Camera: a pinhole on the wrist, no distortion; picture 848 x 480 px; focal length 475.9 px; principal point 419.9 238.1 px. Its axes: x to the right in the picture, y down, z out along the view. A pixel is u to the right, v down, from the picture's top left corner.
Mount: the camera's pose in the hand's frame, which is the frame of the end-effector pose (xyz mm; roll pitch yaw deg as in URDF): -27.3 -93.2 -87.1 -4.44 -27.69 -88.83
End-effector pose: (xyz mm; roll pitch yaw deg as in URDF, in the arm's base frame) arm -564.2 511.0 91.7 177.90 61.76 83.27
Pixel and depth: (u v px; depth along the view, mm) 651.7 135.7 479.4
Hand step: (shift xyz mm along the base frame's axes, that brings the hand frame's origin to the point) -110.6 -434.3 -132.6
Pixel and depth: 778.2 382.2 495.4
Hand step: -220.0 -357.9 -389.5
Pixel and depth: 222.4 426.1 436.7
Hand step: 262.5 -120.1 -241.9
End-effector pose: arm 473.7 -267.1 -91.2 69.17 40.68 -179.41
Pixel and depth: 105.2 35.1 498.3
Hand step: -153.8 44.5 502.8
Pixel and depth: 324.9 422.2 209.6
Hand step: -92.7 53.0 4.3
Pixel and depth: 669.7 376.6 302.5
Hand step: -66.2 264.5 -54.9
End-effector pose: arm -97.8 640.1 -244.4 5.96 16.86 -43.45
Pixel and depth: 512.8 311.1 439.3
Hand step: 119.9 -115.1 302.5
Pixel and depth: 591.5 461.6 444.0
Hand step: 176.4 -262.9 282.2
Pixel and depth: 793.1 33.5 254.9
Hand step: -153.3 -94.3 245.5
